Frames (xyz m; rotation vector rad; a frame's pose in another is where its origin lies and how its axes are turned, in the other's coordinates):
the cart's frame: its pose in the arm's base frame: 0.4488 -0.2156 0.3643 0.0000 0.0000 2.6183
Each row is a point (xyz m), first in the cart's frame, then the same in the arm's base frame.
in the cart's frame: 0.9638 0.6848 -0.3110
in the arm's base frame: -0.7282 -0.3271 0.0533
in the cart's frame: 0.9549 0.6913 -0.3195
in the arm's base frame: -0.7238 -0.3372 0.0448
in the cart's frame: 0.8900 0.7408 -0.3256
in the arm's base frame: -0.6923 -0.4125 0.0387
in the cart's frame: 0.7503 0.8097 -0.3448
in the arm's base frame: -0.6057 -0.5420 0.0195
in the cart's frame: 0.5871 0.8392 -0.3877
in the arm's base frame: -0.4791 -0.6491 -0.0234
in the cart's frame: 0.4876 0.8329 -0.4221
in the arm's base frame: -0.3898 -0.6934 -0.0578
